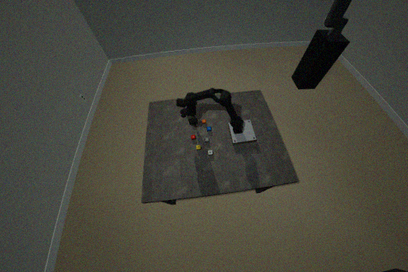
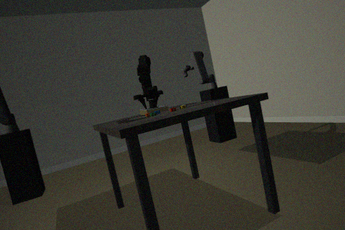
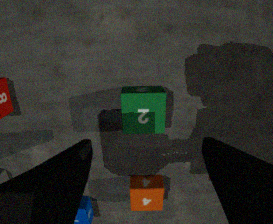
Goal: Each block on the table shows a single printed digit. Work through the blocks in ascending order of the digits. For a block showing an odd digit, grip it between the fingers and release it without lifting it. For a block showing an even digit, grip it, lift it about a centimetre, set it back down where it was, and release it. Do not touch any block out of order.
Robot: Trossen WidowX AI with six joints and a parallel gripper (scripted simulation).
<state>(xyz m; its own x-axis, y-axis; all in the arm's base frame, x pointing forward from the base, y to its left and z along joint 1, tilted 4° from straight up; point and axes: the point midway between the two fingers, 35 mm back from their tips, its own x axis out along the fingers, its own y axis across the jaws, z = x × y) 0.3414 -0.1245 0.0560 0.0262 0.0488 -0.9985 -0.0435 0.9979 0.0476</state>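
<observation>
Now: gripper tip 4 cm above the green block and 1 cm short of it. The rest, counted from my gripper tip: red block (14 cm to the left, 4 cm below, 1 cm ahead); then orange block (8 cm behind, 4 cm below, 1 cm to the right); then blue block (12 cm behind, 7 cm to the left, 4 cm below).
</observation>
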